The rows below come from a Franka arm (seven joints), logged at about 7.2 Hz.
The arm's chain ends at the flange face. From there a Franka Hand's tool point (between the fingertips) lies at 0.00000 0.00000 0.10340 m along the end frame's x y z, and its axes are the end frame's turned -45 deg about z.
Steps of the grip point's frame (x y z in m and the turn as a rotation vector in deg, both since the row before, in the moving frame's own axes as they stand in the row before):
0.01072 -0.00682 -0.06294 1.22 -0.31 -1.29
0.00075 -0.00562 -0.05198 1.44 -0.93 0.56
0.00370 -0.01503 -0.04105 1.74 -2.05 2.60
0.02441 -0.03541 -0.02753 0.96 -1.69 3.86
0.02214 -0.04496 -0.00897 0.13 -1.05 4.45
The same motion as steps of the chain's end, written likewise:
0.00472 -0.01126 -0.06292 0.64 -1.08 -1.29
-0.00042 -0.00384 -0.05193 0.36 -1.68 0.56
-0.00317 -0.01353 -0.04094 -0.22 -2.68 2.60
-0.00437 -0.04312 -0.02747 -0.52 -1.87 3.86
-0.01459 -0.04856 -0.00895 -0.65 -0.83 4.45

